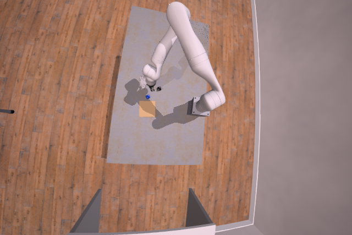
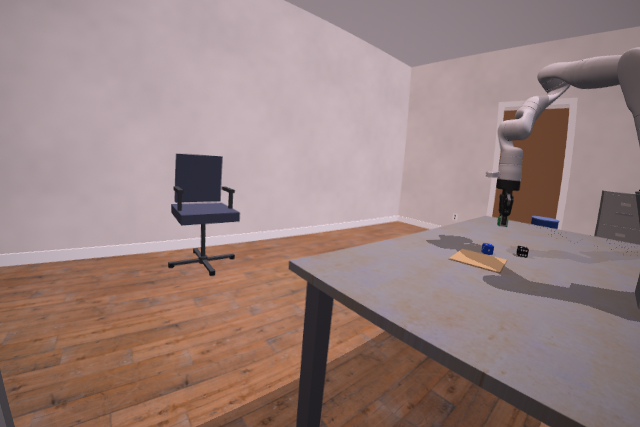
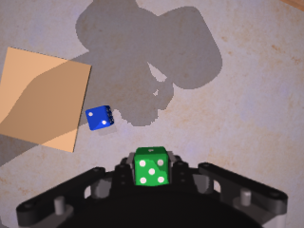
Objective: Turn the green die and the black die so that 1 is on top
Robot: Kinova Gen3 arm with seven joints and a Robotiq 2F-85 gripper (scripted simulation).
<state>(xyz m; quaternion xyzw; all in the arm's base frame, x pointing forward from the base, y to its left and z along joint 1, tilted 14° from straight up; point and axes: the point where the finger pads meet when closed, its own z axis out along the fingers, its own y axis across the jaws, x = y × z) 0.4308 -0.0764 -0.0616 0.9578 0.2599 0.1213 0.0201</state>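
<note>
My hand is right at the green die. Round my hand: black die: 80 mm behind, 20 mm to the right, 90 mm below; then blue die: 80 mm to the left, 90 mm below; then tan mat: 20 mm behind, 190 mm to the left, 100 mm below.
</note>
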